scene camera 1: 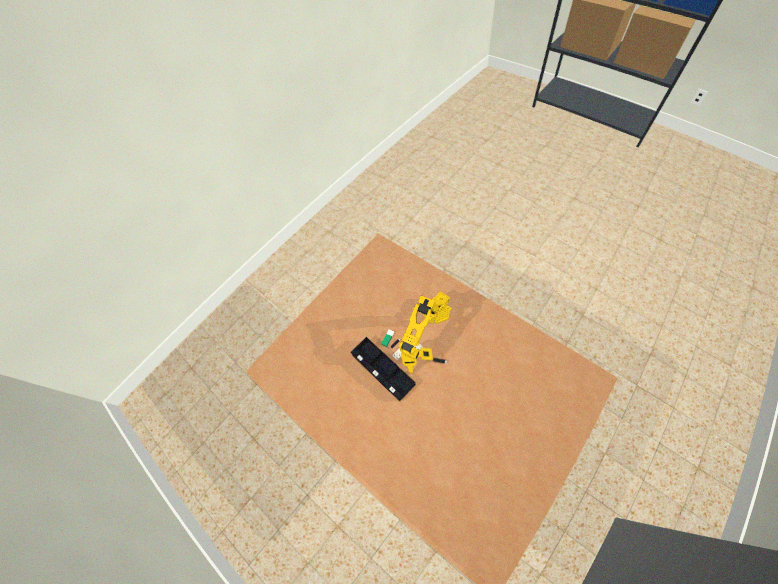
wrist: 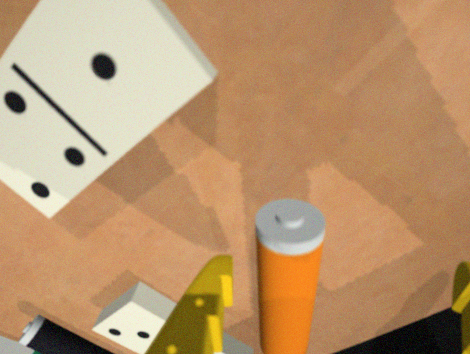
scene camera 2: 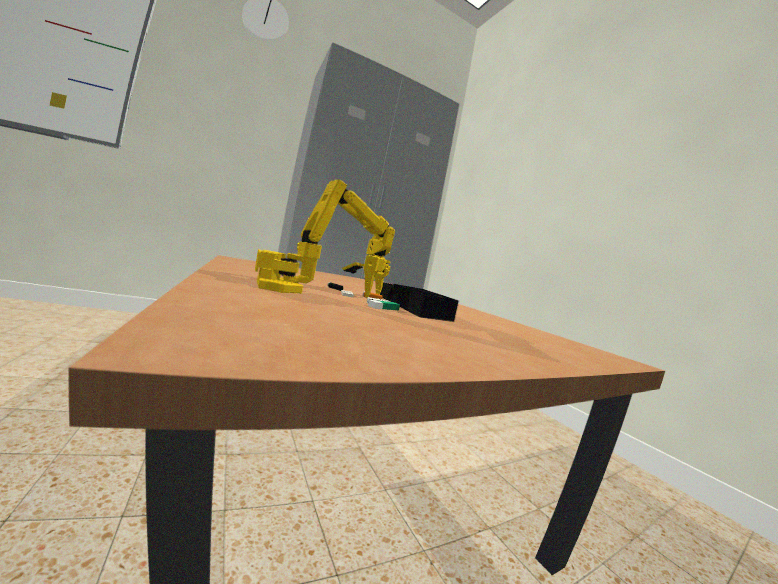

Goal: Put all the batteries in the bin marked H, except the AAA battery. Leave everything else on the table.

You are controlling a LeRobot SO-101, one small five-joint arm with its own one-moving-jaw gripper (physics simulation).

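Frame: origin at the arm's base, x ahead, y left, z up, level; millimetres.
Seen in the pictures: hand, its tool point: (wrist: 232, 273) (scene camera 2: 367, 295); arm's base, origin of its link: (scene camera 1: 433, 315) (scene camera 2: 287, 289).
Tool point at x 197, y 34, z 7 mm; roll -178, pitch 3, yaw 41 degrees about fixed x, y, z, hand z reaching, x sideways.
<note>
Offsets run from my tool point to a thing's middle. Level surfaces: height alone.
An orange battery @[14 mm ahead, 4 mm left, 0 mm up] (wrist: 289, 295) (scene camera 2: 375, 296) lies on the table, its silver end toward the top of the wrist view. My gripper (wrist: 344, 264) (scene camera 2: 373, 292) (scene camera 1: 409, 367) is open, low above the table, with its jaws apart and the battery showing in the gap, nearer the left jaw; neither jaw presses on it. A smaller black battery @[11 mm back, 81 mm right, 2 mm down] (wrist: 65, 341) (scene camera 1: 395, 343) lies to the left. A black rod with a light end @[56 mm back, 95 mm left, 0 mm up] (scene camera 1: 440, 360) (scene camera 2: 334, 286) lies on the arm's other side; its kind is unclear. A row of three black bins @[98 mm ahead, 53 mm right, 16 mm up] (scene camera 1: 384, 380) (scene camera 2: 434, 306) stands beside these; its labels are unreadable.
One domino @[49 mm back, 12 mm left, 4 mm down] (wrist: 135, 55) lies at upper left in the wrist view. Another domino @[11 mm ahead, 45 mm right, 4 mm down] (wrist: 131, 324) (scene camera 1: 397, 354) lies by the left jaw. A green and white block @[10 mm back, 117 mm right, 1 mm down] (scene camera 1: 386, 340) (scene camera 2: 390, 305) lies near the bins. The arm's base (scene camera 2: 279, 287) stands on the tabletop @[7 mm down] (scene camera 2: 282, 345).
</note>
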